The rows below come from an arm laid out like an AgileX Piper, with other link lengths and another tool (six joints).
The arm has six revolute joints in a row. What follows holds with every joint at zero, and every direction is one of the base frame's. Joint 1 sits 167.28 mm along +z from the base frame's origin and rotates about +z. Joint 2 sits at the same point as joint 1 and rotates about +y. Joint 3 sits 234.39 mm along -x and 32.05 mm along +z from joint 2 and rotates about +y. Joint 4 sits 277.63 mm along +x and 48.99 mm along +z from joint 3 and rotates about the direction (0.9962, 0, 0.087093). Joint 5 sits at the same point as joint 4 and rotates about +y. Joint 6 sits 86.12 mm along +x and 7.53 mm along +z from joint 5 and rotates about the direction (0.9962, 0, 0.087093). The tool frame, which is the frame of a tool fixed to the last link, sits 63.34 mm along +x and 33 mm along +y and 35.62 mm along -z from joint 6; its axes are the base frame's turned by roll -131.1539, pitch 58.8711 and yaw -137.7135 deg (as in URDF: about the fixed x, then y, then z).
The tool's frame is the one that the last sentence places.
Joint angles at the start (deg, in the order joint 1, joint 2, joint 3, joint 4, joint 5, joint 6): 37.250 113.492 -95.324 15.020 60.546 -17.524
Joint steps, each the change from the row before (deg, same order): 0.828 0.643 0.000 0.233 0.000 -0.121; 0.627 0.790 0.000 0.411 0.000 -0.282; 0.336 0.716 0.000 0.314 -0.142 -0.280; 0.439 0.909 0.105 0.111 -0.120 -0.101; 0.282 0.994 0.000 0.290 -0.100 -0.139
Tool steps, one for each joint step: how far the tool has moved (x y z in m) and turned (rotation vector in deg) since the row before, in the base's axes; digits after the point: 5 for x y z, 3 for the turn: -0.00433 0.00454 -0.00428 -0.224 0.605 0.886; -0.00359 0.00373 -0.00517 -0.198 0.768 0.790; -0.00173 0.00229 -0.00478 -0.150 0.538 0.480; -0.00243 0.00219 -0.00677 -0.497 0.723 0.472; -0.00171 0.00190 -0.00670 -0.369 0.817 0.302
